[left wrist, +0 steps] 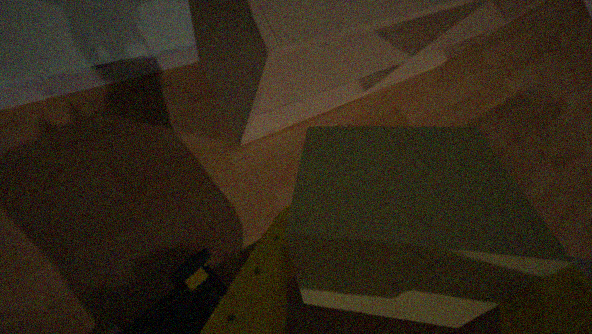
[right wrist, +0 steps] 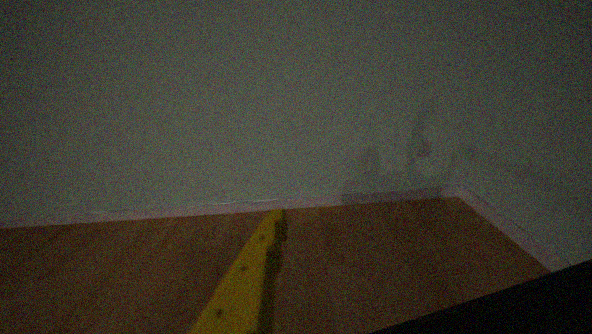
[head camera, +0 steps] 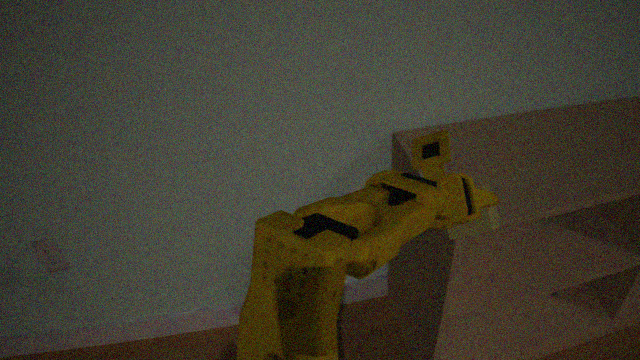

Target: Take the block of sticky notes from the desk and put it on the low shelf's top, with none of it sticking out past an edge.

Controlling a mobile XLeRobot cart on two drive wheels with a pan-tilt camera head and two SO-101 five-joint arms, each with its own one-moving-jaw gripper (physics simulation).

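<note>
The block of sticky notes is a dull green-yellow block, held tilted in the air in my left gripper. In the left wrist view it fills the lower right, and floor shows beyond its far edge. The low shelf is pale brown, at the right of the head view. There the block overlaps the shelf's front top edge near its left corner; the exact gap is hard to tell. In the left wrist view the shelf stands beyond the block. My right gripper is open and empty, with one jaw showing. The desk does not show.
A grey wall stands behind, with a pale baseboard above the brown floor. The shelf's open compartments face forward. Arm shadows darken the floor at left in the left wrist view. Everything is dim and grainy.
</note>
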